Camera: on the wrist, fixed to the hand. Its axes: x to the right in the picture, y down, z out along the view.
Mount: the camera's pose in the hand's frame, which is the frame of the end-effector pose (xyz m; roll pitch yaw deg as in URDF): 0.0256 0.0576 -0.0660 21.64 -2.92 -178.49
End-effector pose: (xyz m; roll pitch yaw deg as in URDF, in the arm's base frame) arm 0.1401 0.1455 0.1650 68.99 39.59 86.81
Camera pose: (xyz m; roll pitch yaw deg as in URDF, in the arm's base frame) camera 0.0601 0.1889 0.1719 -49.99 -39.15 -88.98
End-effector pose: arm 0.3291 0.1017 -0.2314 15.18 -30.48 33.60
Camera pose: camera 0.3277 0.1883 -0.2603 7.73 28.03 -143.88
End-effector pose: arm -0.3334 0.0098 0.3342 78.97 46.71 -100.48
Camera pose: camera -0.2679 -0.0527 0.3457 -60.55 -45.70 84.04
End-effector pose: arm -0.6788 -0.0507 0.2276 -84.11 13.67 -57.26
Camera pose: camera -0.7238 -0.0912 0.1593 106.51 -15.45 119.89
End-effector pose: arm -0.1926 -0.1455 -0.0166 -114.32 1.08 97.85
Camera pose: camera -0.1130 -0.1092 -0.0424 136.07 -1.25 -85.43
